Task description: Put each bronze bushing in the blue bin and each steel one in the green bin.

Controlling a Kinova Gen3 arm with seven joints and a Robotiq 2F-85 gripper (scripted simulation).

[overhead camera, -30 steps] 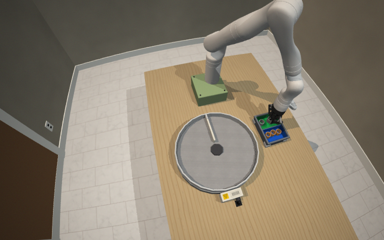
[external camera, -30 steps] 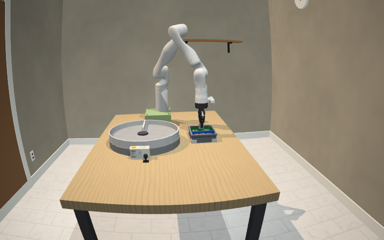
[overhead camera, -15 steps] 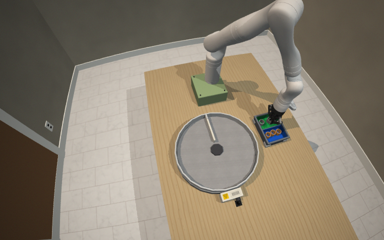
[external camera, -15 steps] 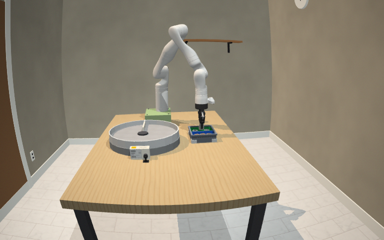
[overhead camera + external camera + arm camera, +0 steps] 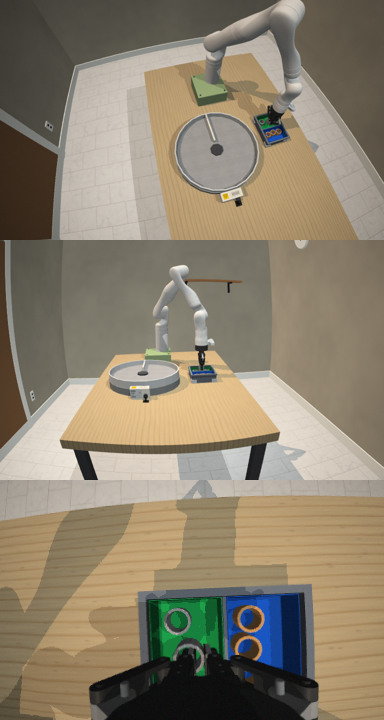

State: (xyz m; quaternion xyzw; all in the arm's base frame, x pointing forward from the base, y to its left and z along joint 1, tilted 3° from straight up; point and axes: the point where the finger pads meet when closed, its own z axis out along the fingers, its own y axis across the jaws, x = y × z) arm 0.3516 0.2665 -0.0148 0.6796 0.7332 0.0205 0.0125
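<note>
Now: hand 3 cm short of the blue bin and 3 cm above it. Also, from my hand: turntable: 10 cm ahead, 34 cm to the right.
</note>
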